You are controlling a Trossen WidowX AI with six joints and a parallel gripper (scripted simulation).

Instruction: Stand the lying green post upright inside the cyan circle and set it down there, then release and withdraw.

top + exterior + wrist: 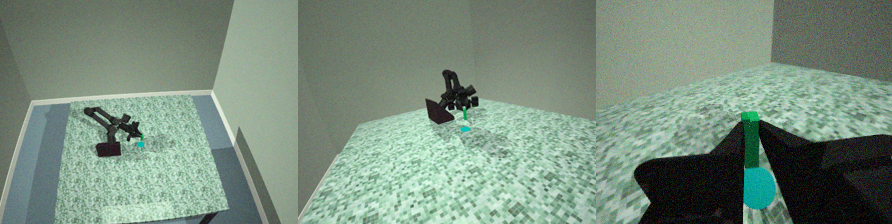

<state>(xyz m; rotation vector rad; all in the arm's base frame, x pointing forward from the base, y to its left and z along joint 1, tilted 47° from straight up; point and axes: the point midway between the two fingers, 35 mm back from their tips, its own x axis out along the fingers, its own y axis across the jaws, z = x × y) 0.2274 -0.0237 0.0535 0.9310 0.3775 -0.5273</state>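
My gripper tip is now 1 cm past the cyan circle and 12 cm above it. Round my gripper tip: green post (2 cm below).
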